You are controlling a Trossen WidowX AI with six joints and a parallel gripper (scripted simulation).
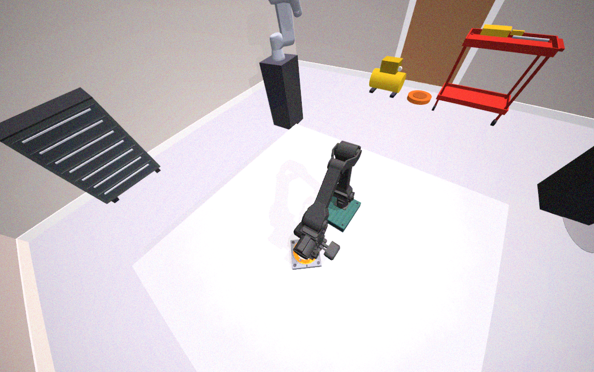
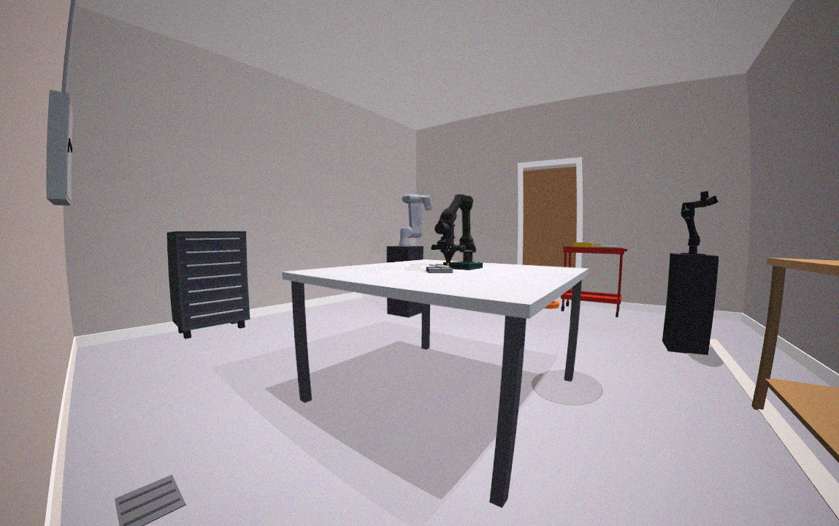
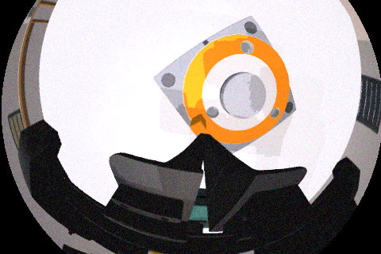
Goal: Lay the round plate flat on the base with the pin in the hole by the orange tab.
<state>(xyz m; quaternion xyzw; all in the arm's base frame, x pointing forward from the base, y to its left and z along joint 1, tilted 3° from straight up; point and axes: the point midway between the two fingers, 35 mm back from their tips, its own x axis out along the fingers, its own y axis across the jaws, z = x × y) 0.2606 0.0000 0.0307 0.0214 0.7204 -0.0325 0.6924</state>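
My gripper tip is now 4 cm short of the square grey base, 3 cm to the left of it and 2 cm above it.
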